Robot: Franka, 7 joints.
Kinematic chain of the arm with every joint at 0, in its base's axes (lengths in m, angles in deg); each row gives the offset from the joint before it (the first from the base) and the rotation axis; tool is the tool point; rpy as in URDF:
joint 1: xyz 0 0 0.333 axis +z
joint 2: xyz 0 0 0 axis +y
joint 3: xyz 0 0 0.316 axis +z
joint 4: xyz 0.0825 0 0 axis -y
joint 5: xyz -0.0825 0 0.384 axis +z
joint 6: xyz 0 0 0 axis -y
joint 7: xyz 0.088 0 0 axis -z
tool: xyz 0 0 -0.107 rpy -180 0 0
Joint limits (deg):
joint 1: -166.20..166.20
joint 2: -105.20..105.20
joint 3: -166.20..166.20
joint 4: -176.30..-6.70
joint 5: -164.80..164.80
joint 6: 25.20..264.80
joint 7: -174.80..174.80
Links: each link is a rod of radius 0.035 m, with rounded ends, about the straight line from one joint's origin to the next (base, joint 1, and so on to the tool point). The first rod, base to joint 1, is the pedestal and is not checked.
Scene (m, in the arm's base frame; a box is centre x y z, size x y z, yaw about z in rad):
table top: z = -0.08
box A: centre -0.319 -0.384 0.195 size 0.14 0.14 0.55 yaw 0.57
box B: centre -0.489 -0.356 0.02 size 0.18 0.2 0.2 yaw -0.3
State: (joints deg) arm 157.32 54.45 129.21 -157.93 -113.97 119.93 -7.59
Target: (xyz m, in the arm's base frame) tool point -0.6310 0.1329 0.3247
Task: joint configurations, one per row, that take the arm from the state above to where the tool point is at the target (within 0.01 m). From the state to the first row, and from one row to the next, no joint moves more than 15 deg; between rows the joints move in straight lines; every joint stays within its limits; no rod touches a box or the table.
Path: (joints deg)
1: 144.47 54.59 125.56 -143.03 -115.89 118.68 -7.59
2: 131.62 54.73 121.91 -128.12 -117.82 117.44 -7.59
3: 122.24 58.24 109.44 -122.38 -117.77 114.17 -7.59
4: 112.86 61.75 96.97 -116.63 -117.73 110.90 -7.59
5: 103.47 65.26 84.50 -110.88 -117.68 107.63 -7.59

